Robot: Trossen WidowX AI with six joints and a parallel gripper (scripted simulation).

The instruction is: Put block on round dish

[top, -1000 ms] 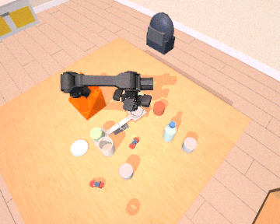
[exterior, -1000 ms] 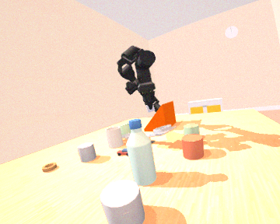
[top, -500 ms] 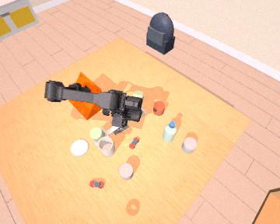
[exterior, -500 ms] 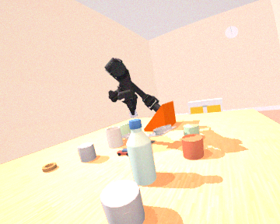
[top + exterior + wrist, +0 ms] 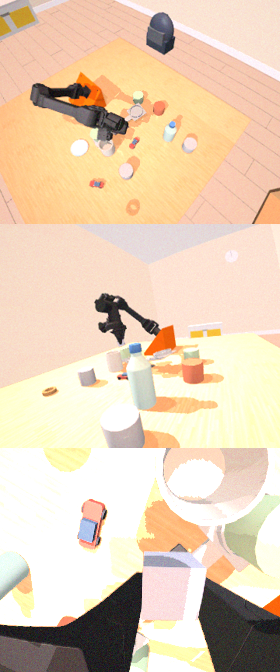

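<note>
Right now my gripper tip is 110 mm past the round white dish, 180 mm to the left of it and 130 mm above it. The rest, counted from my gripper tip: beige cup: 10 mm ahead, 70 mm to the right, 90 mm below; balance beam: 60 mm behind, 70 mm to the left, 100 mm below; pale block: right at my gripper tip.
</note>
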